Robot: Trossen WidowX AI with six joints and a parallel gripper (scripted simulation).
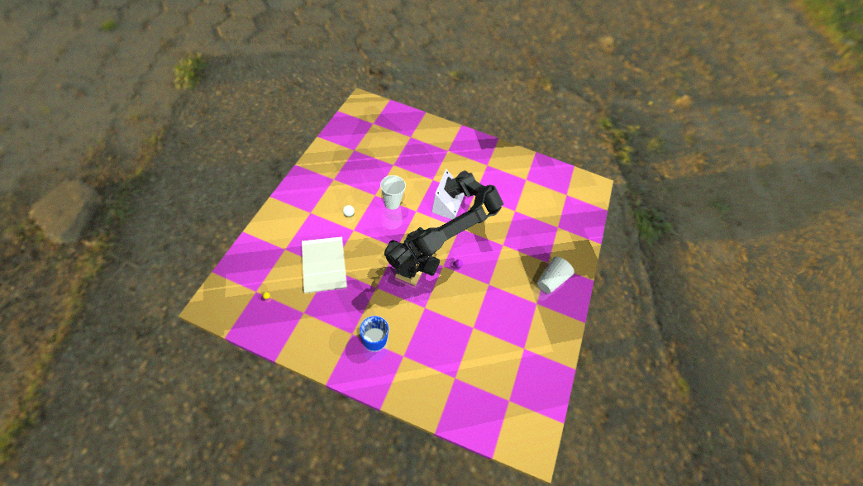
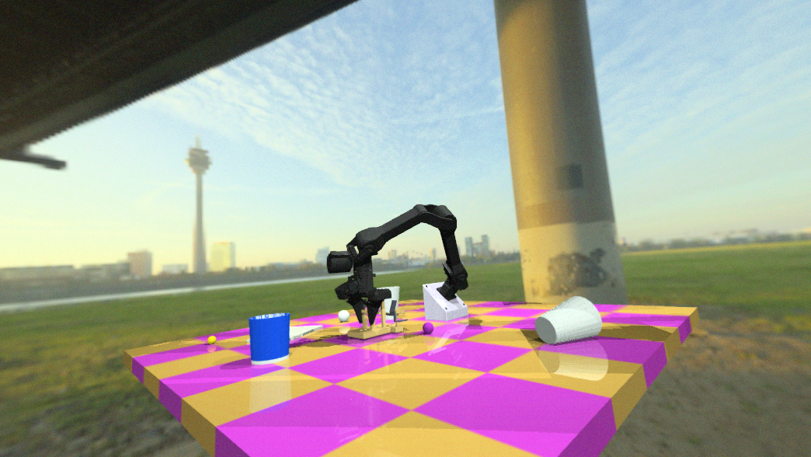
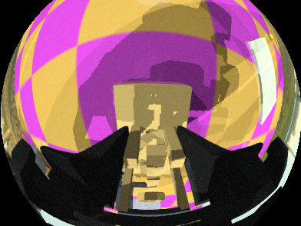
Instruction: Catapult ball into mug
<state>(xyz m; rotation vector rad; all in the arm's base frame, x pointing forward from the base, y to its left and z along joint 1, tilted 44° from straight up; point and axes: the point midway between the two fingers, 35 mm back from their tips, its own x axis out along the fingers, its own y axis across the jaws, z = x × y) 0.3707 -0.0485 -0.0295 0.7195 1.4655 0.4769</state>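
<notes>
Now: gripper tip 9 cm past the purple ball, 16 cm to the right of it and 2 cm above it. From my gripper tip the other things lie so: blue mug 28 cm ahead, 4 cm to the right, 1 cm below; wooden catapult 6 cm behind, 3 cm to the left, 2 cm above; white slab 6 cm ahead, 31 cm to the right, 3 cm below.
</notes>
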